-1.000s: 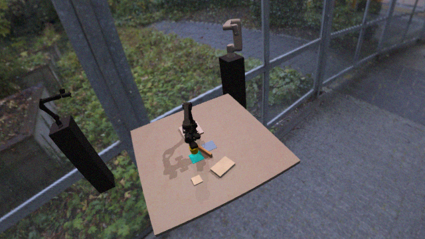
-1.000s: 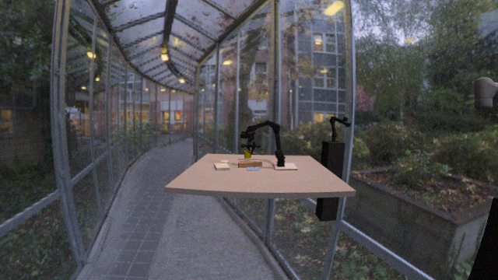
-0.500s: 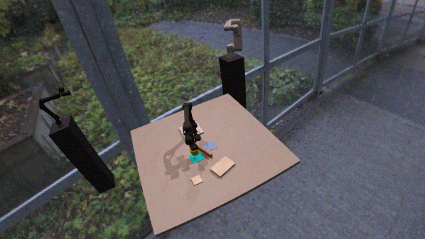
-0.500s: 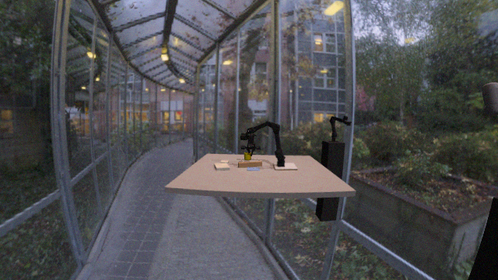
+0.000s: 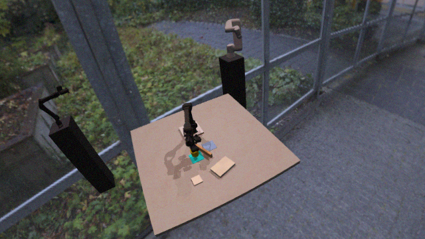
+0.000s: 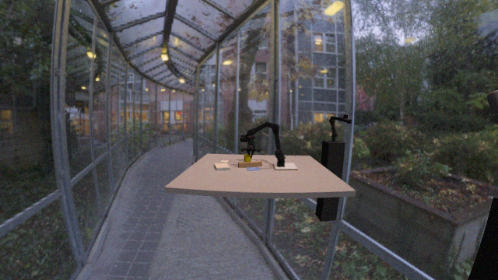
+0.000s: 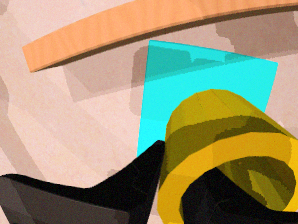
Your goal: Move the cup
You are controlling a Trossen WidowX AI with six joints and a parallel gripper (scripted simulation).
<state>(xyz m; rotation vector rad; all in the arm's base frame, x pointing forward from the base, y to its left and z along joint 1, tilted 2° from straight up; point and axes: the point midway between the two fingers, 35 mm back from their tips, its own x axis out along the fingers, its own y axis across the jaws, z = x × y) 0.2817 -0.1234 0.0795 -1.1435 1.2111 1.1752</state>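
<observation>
My gripper tip is now 70 mm above the cyan pad and 30 mm short of it. Round my gripper tip: yellow cup: 20 mm ahead; then wooden bar: 80 mm to the left, 50 mm below; then grey-blue pad: 160 mm to the left, 70 mm below, 20 mm behind.
</observation>
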